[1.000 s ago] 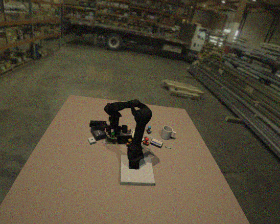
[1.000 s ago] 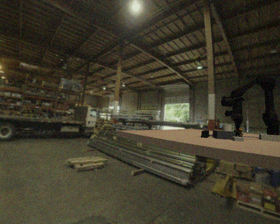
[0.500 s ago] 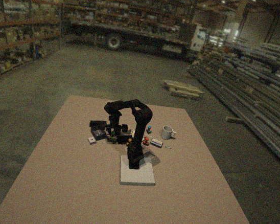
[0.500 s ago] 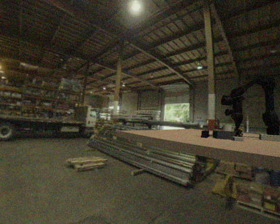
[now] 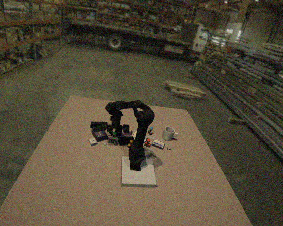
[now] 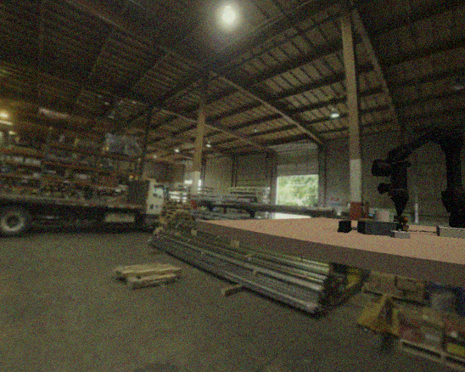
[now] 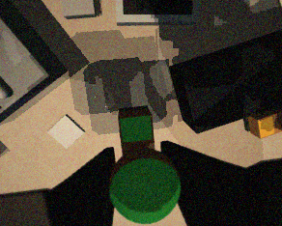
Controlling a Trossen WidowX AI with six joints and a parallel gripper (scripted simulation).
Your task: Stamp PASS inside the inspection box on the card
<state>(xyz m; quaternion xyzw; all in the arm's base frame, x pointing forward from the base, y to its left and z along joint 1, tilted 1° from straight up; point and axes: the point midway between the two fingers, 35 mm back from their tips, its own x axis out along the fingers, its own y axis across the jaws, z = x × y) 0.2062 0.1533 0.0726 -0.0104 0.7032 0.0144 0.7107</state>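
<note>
Right now the ink pad is 120 mm ahead of my gripper tip, 20 mm to the right of it and 70 mm below it. From my gripper tip the other things lie so: yellow-knobbed stamp: 10 mm behind, 130 mm to the right, 50 mm below; black block: 30 mm ahead, 90 mm to the right, 50 mm below; green-knobbed stamp: right at my gripper tip.
</note>
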